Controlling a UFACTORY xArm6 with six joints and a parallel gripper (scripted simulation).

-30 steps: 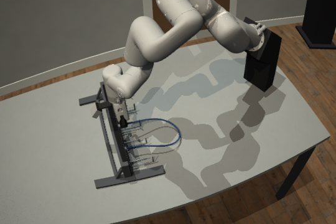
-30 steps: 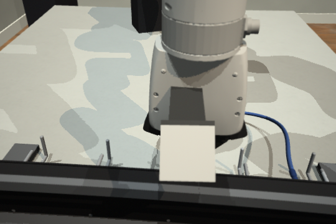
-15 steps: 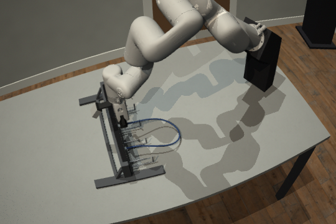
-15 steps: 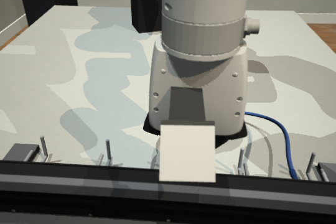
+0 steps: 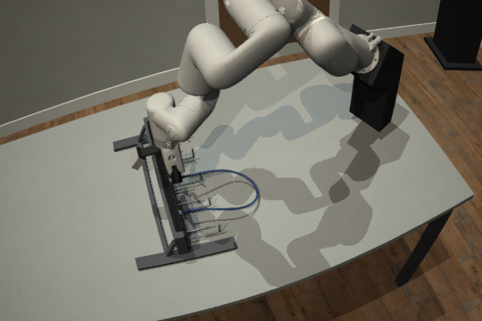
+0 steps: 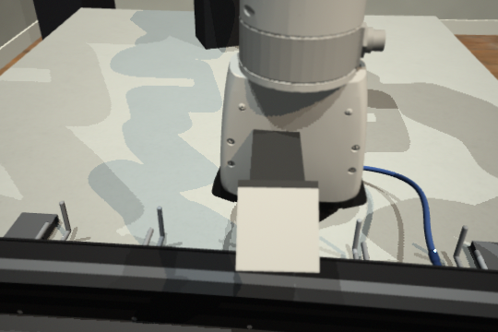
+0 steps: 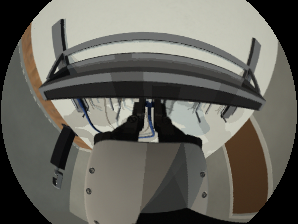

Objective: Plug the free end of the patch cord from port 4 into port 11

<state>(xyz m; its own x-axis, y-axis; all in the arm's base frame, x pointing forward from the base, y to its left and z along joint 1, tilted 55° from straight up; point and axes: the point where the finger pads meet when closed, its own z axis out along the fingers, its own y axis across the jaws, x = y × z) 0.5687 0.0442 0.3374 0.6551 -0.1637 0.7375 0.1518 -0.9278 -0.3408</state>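
Right now the plug is 2 cm ahead of my hand and 1 cm below it.
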